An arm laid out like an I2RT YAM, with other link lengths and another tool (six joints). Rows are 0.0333 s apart.
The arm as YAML. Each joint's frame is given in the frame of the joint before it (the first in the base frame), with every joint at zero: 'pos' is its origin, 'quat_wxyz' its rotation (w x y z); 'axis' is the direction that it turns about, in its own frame. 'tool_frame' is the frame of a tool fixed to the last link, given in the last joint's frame.
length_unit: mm
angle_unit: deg
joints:
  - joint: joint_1
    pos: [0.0, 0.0, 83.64]
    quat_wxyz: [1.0, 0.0, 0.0, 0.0]
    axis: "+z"
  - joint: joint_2
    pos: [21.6, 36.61, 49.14]
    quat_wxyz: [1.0, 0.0, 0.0, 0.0]
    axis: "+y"
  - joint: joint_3
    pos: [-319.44, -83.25, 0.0]
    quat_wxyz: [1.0, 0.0, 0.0, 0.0]
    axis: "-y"
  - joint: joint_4
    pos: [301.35, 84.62, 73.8]
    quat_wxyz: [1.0, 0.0, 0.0, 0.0]
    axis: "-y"
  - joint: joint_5
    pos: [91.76, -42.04, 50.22]
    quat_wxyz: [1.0, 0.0, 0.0, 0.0]
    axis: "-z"
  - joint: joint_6
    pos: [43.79, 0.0, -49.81]
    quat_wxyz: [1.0, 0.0, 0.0, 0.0]
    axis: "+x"
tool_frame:
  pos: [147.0, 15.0, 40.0]
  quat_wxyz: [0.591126, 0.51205, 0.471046, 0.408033]
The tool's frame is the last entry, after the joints.
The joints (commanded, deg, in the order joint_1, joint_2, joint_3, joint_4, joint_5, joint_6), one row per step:
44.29 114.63 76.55 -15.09 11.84 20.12
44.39 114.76 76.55 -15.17 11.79 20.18
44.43 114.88 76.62 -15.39 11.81 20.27
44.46 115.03 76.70 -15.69 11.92 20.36
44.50 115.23 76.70 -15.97 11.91 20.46
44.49 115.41 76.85 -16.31 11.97 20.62
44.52 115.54 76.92 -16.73 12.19 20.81
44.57 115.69 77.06 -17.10 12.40 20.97
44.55 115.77 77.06 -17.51 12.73 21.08
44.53 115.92 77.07 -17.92 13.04 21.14
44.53 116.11 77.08 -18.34 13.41 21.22
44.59 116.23 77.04 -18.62 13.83 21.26
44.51 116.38 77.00 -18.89 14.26 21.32
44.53 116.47 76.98 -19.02 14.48 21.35
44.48 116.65 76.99 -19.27 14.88 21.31
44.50 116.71 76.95 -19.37 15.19 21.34
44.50 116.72 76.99 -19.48 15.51 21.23
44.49 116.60 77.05 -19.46 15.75 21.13
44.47 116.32 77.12 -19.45 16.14 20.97
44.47 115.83 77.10 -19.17 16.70 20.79
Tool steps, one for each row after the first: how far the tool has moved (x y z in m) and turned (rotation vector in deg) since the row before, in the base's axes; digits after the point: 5 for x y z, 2 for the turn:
-0.00105 0.00070 -0.00170 -0.08 0.19 0.08
-0.00052 -0.00007 -0.00145 -0.15 0.21 -0.04
-0.00045 -0.00057 -0.00191 -0.27 0.23 -0.11
-0.00107 -0.00048 -0.00311 -0.28 0.37 -0.03
-0.00007 -0.00066 -0.00179 -0.21 0.27 -0.17
-0.00054 -0.00126 -0.00209 -0.36 0.26 -0.25
-0.00032 -0.00066 -0.00155 -0.30 0.19 -0.20
-0.00025 -0.00217 -0.00201 -0.48 0.18 -0.29
-0.00033 -0.00211 -0.00267 -0.54 0.22 -0.24
-0.00041 -0.00217 -0.00305 -0.60 0.23 -0.27
-0.00057 -0.00159 -0.00221 -0.54 0.07 -0.20
0.00044 -0.00281 -0.00246 -0.55 0.08 -0.36
-0.00020 -0.00091 -0.00136 -0.29 0.05 -0.12
0.00035 -0.00219 -0.00231 -0.56 0.05 -0.22
-0.00002 -0.00114 -0.00102 -0.31 -0.04 -0.16
0.00044 -0.00090 0.00010 -0.31 -0.15 -0.07
0.00090 -0.00025 0.00197 -0.06 -0.30 -0.05
0.00136 -0.00056 0.00381 -0.07 -0.52 -0.09
0.00197 -0.00039 0.00629 0.09 -0.90 -0.15

